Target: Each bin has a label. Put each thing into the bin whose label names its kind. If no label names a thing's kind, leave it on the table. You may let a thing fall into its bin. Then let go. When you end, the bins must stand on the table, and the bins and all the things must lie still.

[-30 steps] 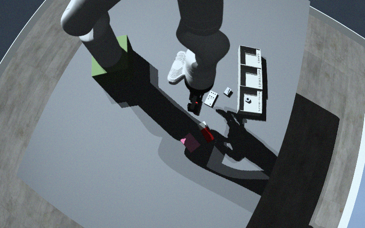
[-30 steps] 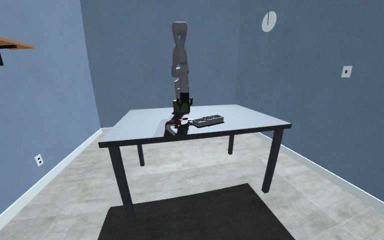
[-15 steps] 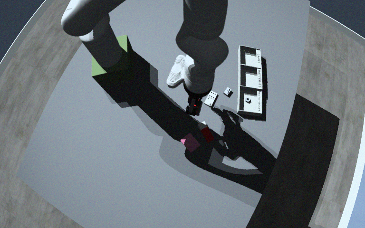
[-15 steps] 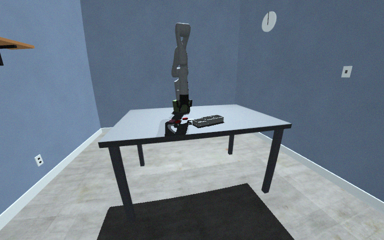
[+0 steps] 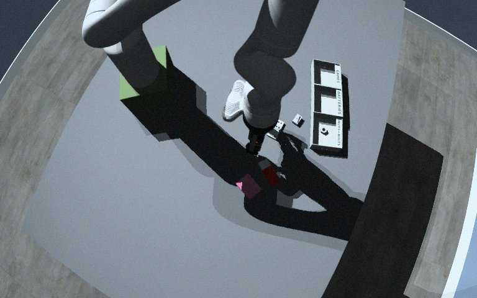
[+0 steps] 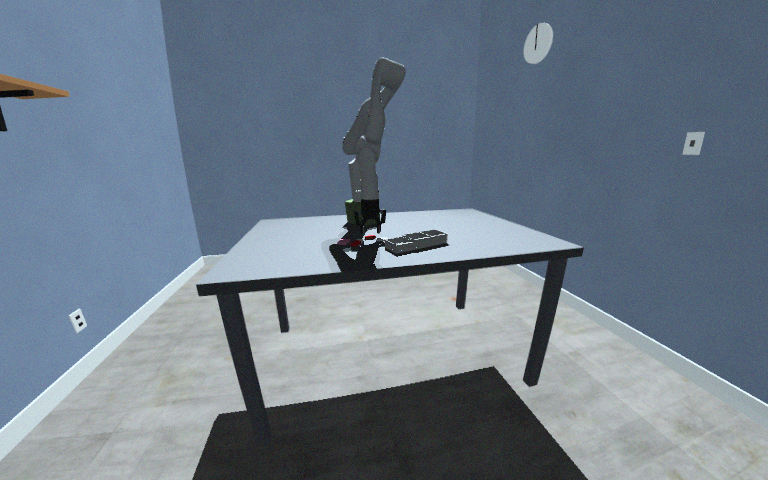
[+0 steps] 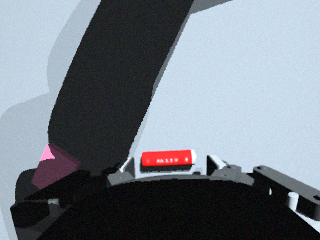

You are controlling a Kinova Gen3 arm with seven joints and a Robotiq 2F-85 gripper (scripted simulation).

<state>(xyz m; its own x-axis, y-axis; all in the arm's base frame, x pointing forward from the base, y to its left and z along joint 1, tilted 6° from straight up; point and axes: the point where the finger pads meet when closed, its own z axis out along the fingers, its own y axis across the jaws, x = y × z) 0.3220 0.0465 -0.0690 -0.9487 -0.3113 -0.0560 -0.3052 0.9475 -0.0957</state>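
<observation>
Now: hand 3 cm above the red battery. Round my hand: white domino (2 cm ahead, 5 cm to the left, 3 cm below); then red-and-white eraser (6 cm ahead, 5 cm to the right, 3 cm below); then pink block (5 cm ahead, 11 cm to the right, 3 cm below).
</observation>
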